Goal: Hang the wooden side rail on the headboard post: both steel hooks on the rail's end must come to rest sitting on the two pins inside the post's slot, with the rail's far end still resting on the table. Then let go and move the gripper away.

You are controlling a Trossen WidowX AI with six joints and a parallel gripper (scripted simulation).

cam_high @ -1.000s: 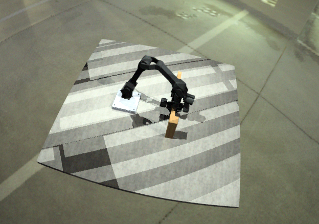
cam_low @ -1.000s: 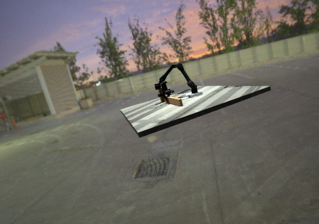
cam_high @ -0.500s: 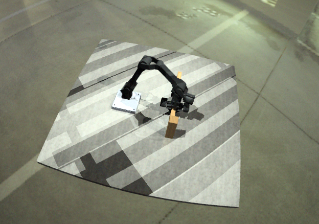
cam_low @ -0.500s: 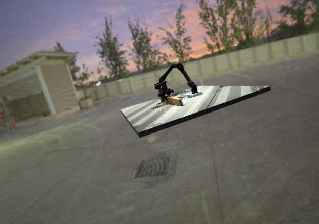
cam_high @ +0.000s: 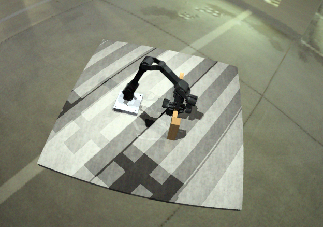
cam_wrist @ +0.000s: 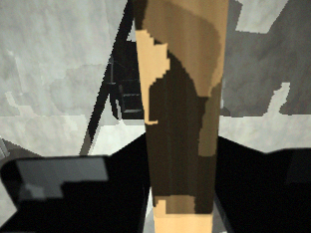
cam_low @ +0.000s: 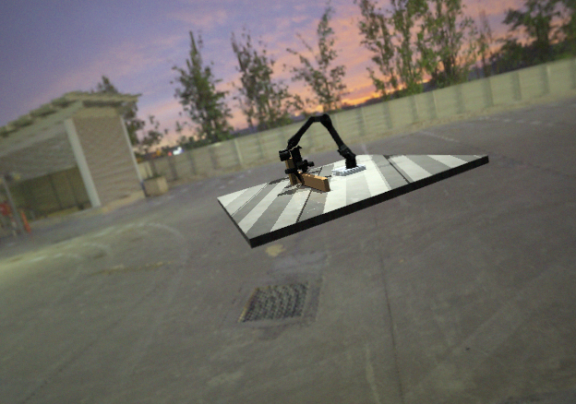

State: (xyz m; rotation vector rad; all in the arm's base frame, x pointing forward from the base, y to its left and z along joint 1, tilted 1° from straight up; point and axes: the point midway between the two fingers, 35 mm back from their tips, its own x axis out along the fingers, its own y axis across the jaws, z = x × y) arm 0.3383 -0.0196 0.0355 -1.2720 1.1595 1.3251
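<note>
The wooden headboard post lies 30 mm ahead of my gripper tip, 150 mm to the right of it and 60 mm above it.
</note>
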